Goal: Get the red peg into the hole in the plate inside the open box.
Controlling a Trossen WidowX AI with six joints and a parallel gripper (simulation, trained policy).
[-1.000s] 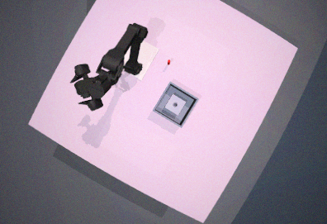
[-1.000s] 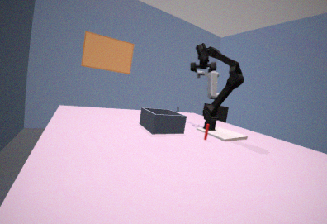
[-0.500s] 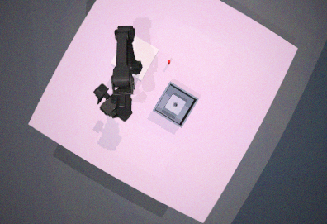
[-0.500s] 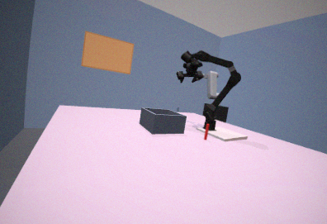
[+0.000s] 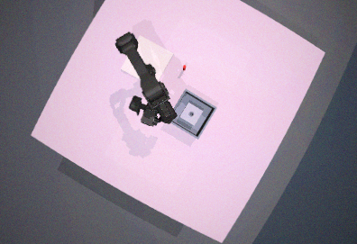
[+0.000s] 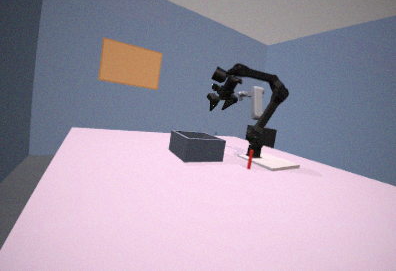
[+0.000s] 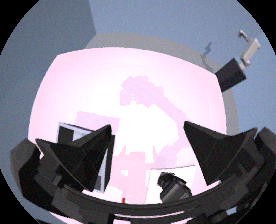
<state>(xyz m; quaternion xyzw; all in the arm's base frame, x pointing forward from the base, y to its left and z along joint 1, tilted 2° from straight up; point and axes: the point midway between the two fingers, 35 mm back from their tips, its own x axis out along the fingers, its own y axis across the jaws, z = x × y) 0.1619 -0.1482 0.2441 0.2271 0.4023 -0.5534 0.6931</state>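
Right now my gripper tip is 30 mm past the red peg, 320 mm to the right of it and 180 mm above it. Also, from my gripper tip: grey box 150 mm ahead, 140 mm to the left, 200 mm below; then pale plate 150 mm ahead, 140 mm to the left, 180 mm below.
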